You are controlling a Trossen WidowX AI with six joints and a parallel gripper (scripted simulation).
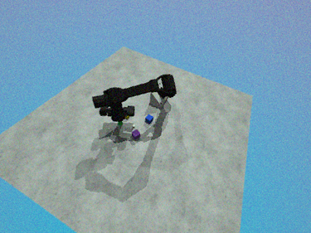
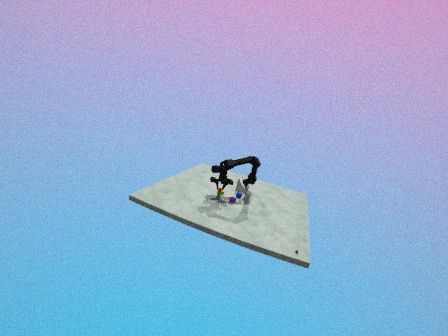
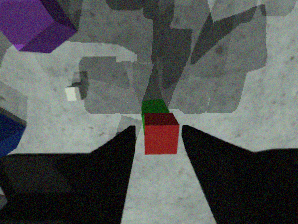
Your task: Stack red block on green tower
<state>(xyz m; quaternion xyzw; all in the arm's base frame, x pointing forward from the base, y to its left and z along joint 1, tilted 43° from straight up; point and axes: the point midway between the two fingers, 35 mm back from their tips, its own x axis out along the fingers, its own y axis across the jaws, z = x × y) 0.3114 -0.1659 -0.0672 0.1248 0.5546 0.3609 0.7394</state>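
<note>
My gripper tip is 1 cm below the red block. Round my gripper tip: yellow block 6 cm behind, 4 cm below, 2 cm to the left; then purple block 13 cm to the left, 4 cm below, 4 cm ahead; then small white cube 9 cm to the left, 5 cm below, 1 cm behind.
</note>
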